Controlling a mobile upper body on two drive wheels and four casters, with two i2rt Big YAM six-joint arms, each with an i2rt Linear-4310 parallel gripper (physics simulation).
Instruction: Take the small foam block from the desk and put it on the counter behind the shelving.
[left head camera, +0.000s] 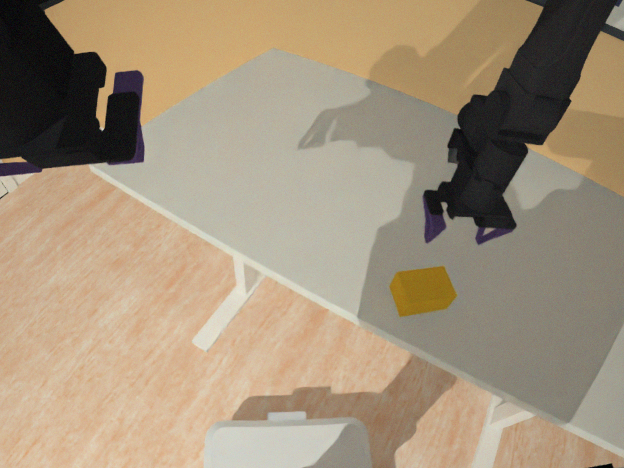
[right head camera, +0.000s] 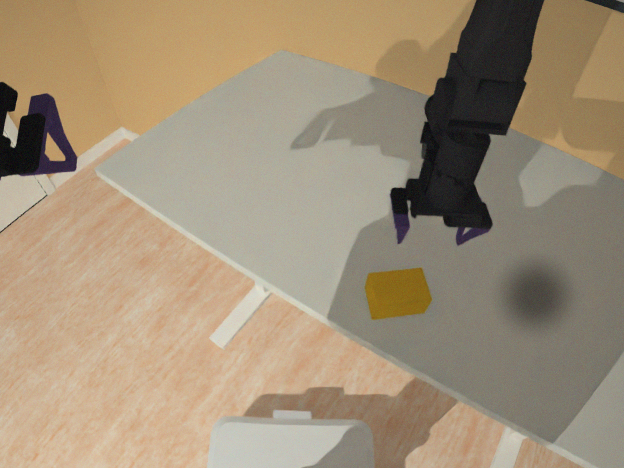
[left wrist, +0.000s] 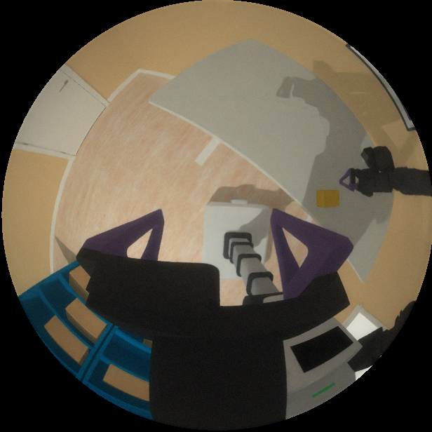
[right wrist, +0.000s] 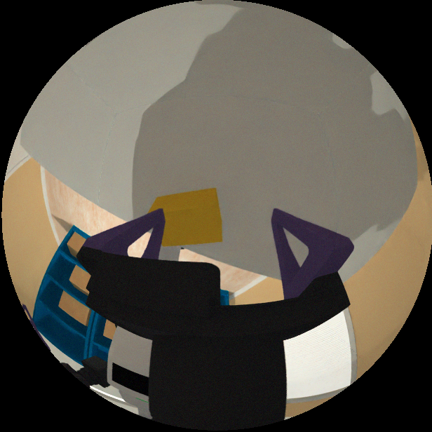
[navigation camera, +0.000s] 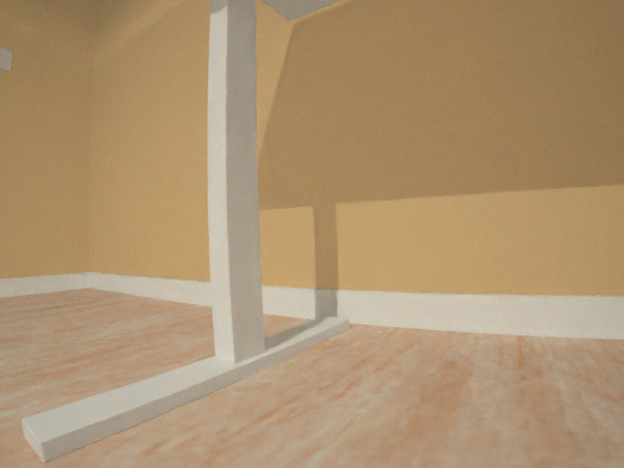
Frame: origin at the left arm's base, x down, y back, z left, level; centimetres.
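Where they show: left gripper, fingertip midpoint: (left head camera: 90, 159) (right head camera: 36, 169); right gripper, fingertip midpoint: (left head camera: 452, 241) (right head camera: 428, 241).
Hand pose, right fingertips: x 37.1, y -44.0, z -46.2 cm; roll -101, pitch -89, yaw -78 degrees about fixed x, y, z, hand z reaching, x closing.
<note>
After its pixels a point has its place.
The small foam block (left head camera: 423, 291) @(z -40.7, x 41.5, y -37.1 cm) (right head camera: 398, 293) @(z -41.4, x 41.5, y -37.2 cm) (left wrist: 327, 198) (right wrist: 192, 220) is yellow and lies on the grey desk (left head camera: 226, 151) @(z -6.4, x 46.0, y -75.5 cm) (right head camera: 226, 151) @(z -7.7, x 46.0, y -76.4 cm) (left wrist: 225, 100) (right wrist: 260, 60), near its front edge. My right gripper (left head camera: 456, 241) @(z -46.2, x 37.1, y -44.0 cm) (right head camera: 428, 244) @(z -46.2, x 37.1, y -44.0 cm) (right wrist: 217, 214) is open above the desk, apart from the block. In the head views the block lies just below its fingertips; in the right wrist view it shows behind and beside the left-hand finger. My left gripper (left wrist: 216, 214) is open and empty, off the desk's far-left end. The counter does not show clearly.
Blue shelving (left wrist: 112, 332) (right wrist: 55, 310) with cardboard boxes shows behind my grippers in the wrist views. My white base (left head camera: 287, 445) @(z -22.2, x 115.0, y -23.7 cm) (right head camera: 292, 445) @(z -23.0, x 115.0, y -23.3 cm) stands in front of the desk. A white desk leg (navigation camera: 234, 201) @(z -8.0, x 110.8, y -92.6 cm) with a long foot stands ahead in the navigation view. Tan walls stand behind the desk.
</note>
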